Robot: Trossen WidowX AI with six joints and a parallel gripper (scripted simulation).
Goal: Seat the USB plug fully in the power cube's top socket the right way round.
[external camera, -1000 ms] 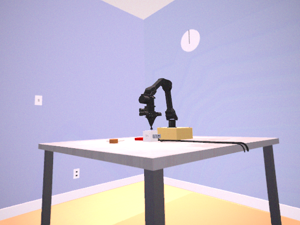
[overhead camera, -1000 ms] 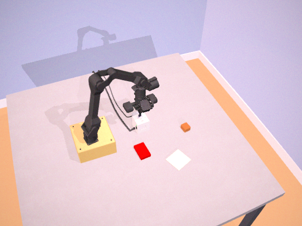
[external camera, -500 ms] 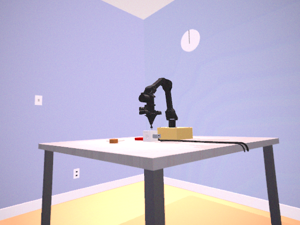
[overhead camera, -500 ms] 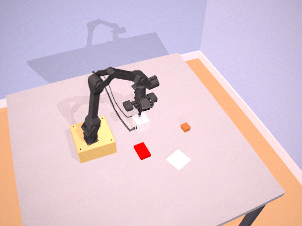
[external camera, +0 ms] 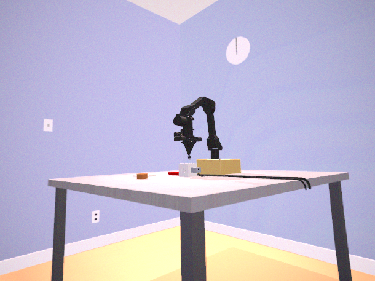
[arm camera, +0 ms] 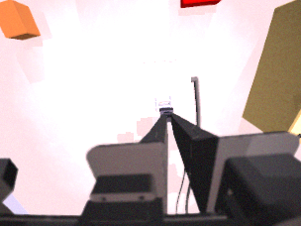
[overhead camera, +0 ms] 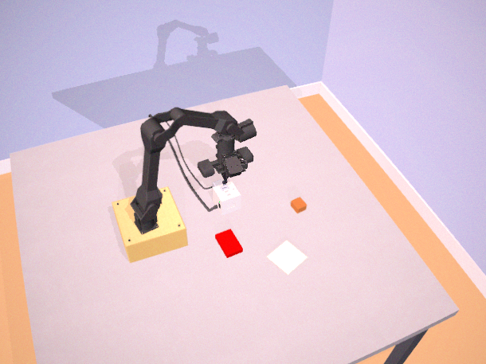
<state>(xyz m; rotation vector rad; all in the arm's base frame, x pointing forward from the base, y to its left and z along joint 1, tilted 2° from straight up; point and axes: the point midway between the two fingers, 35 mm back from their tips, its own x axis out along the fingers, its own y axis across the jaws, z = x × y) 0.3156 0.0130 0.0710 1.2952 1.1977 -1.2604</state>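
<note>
My gripper tip is 2 cm above the small USB plug. From my gripper tip the other things lie so: white flat tile: 32 cm to the right, 13 cm below, 5 cm ahead; red flat block: 17 cm to the right, 12 cm below, 9 cm behind; small orange block: 22 cm ahead, 16 cm to the right, 12 cm below.
</note>
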